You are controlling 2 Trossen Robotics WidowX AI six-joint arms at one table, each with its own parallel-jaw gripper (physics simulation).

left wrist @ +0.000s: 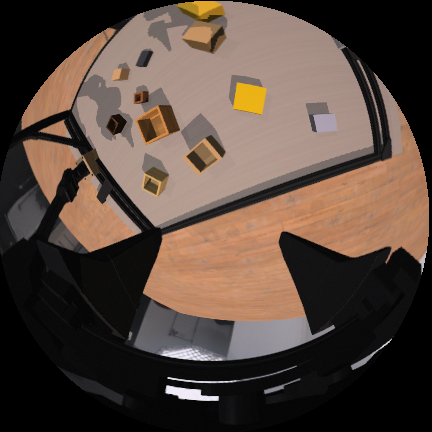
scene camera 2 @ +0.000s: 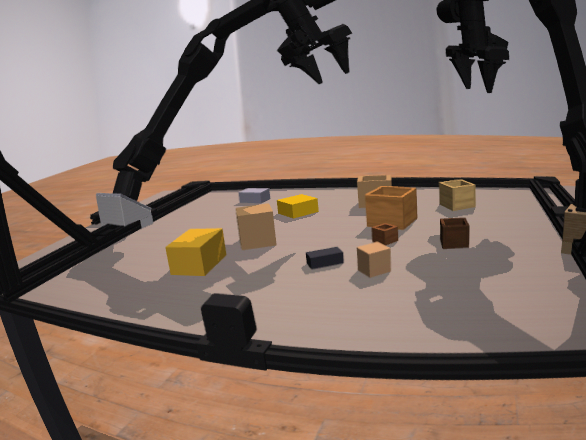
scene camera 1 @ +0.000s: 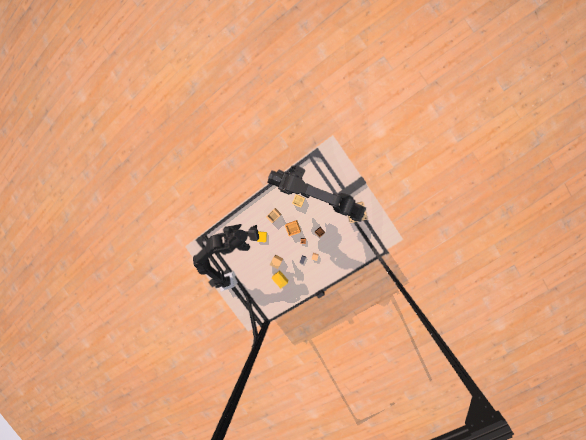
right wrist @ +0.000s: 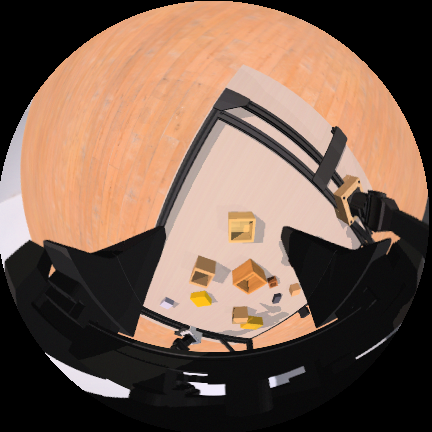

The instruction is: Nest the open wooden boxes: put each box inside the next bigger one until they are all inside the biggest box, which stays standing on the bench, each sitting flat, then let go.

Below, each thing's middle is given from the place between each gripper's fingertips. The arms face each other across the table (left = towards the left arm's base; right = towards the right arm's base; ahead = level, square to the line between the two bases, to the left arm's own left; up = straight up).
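From my left hand, the pale box (scene camera 2: 455, 195) is 250 mm to the right, 250 mm below and 20 mm behind. The dark brown box (scene camera 2: 454, 232) is 270 mm to the right of that left hand, 250 mm behind it and 250 mm below it, and the orange-brown box (scene camera 2: 397, 206) is 240 mm below my left hand, 150 mm behind it and 140 mm to the right of it.
Measured from my right hand instead, the orange-brown box is 17 cm to the left, 21 cm behind and 21 cm below. I see the dark brown box 4 cm to the left of my right hand, 32 cm behind it and 22 cm below it, and the pale box is 6 cm to the left of my right hand, 9 cm behind it and 21 cm below it.
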